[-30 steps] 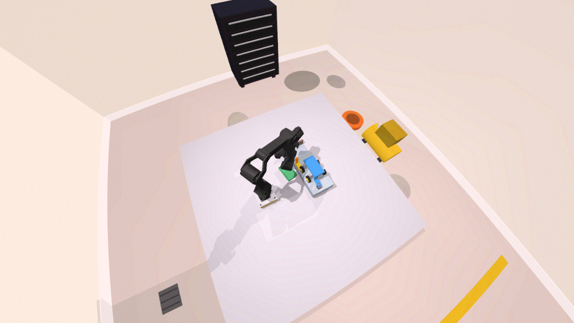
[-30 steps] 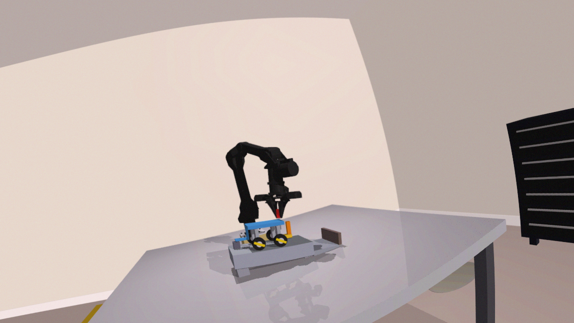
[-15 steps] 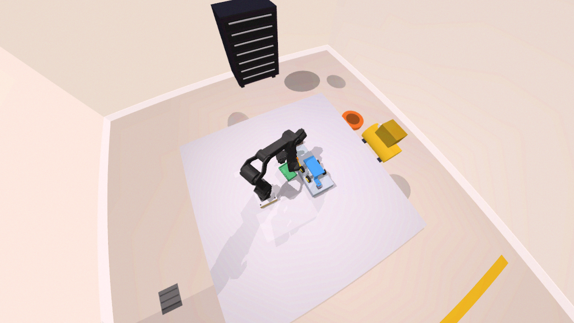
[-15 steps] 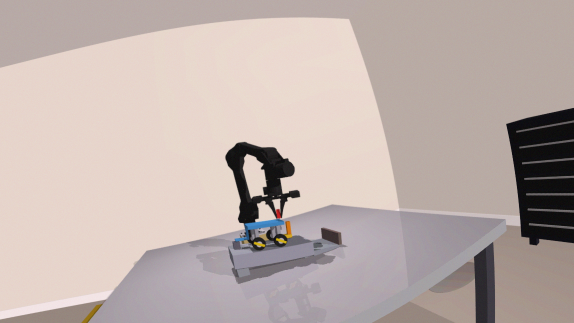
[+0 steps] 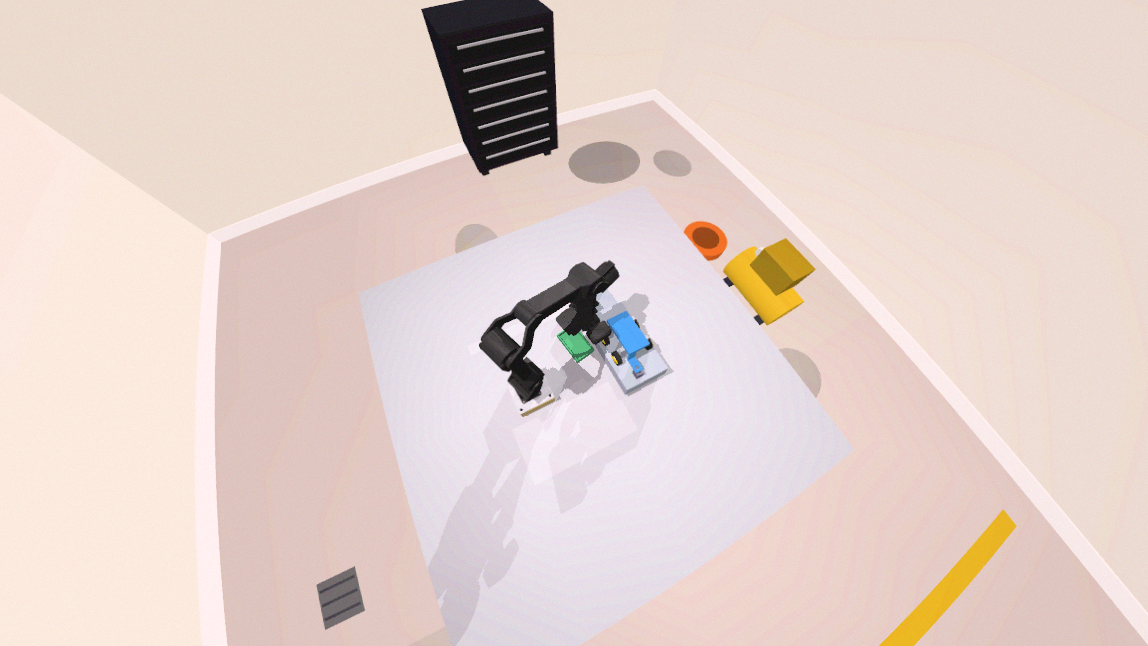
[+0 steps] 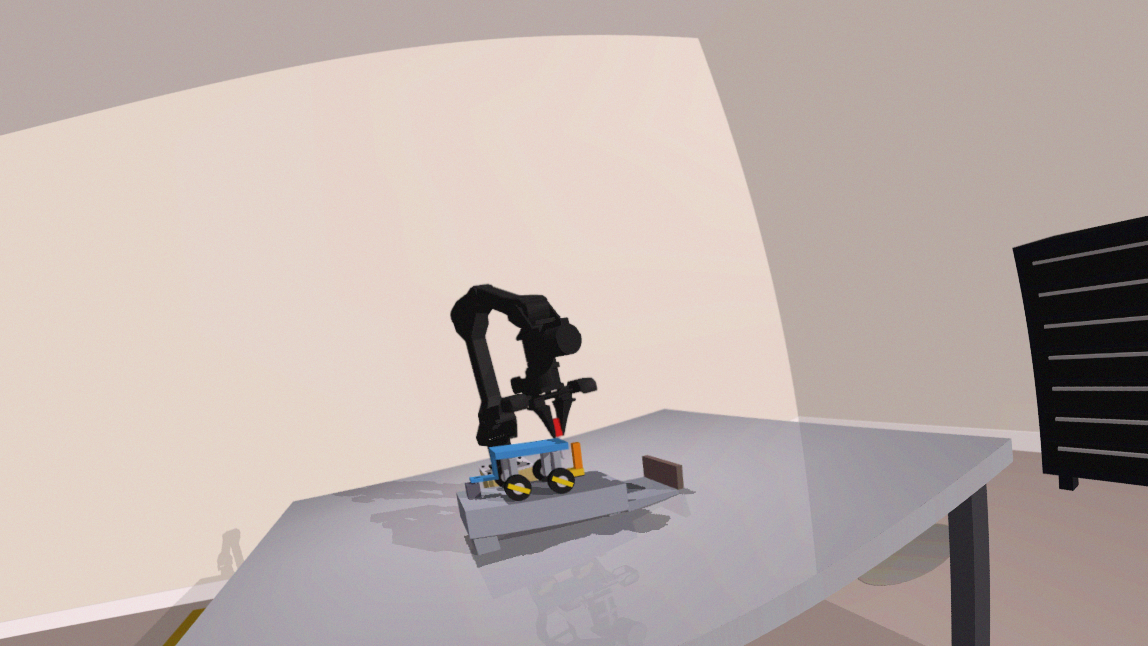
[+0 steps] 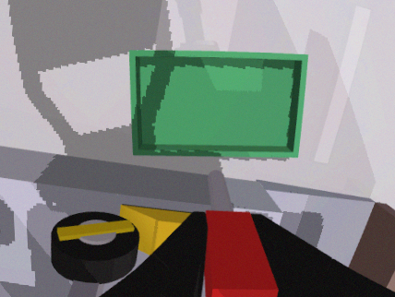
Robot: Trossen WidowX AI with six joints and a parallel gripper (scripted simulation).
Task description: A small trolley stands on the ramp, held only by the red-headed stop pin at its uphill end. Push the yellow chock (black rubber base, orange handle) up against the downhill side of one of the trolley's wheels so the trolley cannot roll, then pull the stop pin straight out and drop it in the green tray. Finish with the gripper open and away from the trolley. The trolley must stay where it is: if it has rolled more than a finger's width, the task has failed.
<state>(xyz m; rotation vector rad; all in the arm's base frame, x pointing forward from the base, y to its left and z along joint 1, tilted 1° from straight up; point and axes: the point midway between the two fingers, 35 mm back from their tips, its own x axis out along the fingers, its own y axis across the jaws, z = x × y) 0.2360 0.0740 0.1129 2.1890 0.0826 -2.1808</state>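
Right now my gripper tip is 20 mm past the green tray and 140 mm above it. Also, from my gripper tip: red-headed stop pin (right at my gripper tip); then blue trolley (100 mm ahead, 100 mm to the right, 30 mm below); then yellow chock (50 mm ahead, 10 mm to the right, 50 mm below).
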